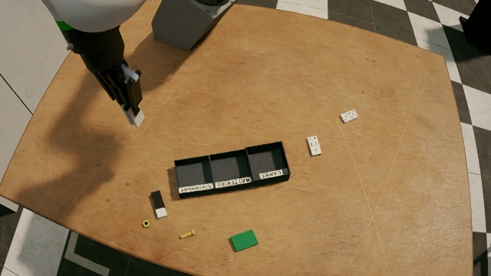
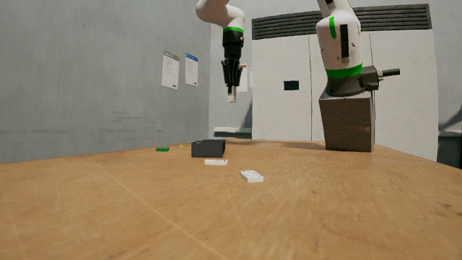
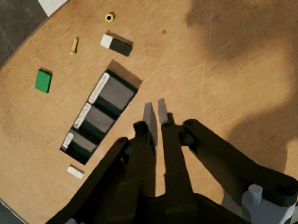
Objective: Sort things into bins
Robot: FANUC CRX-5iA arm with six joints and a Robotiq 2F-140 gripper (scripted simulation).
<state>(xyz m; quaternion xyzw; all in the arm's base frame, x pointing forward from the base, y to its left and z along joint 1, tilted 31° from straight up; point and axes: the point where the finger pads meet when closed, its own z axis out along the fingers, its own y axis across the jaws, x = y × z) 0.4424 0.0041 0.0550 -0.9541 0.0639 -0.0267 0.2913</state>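
Now: the black three-part bin tray 200 mm below my hand, 190 mm to the left of it and 30 mm behind it. Also, from my hand: yellow bolt: 210 mm below, 150 mm to the left, 140 mm ahead; yellow nut: 210 mm below, 160 mm ahead, 50 mm to the left; flat green block: 270 mm to the left, 210 mm below, 110 mm ahead.
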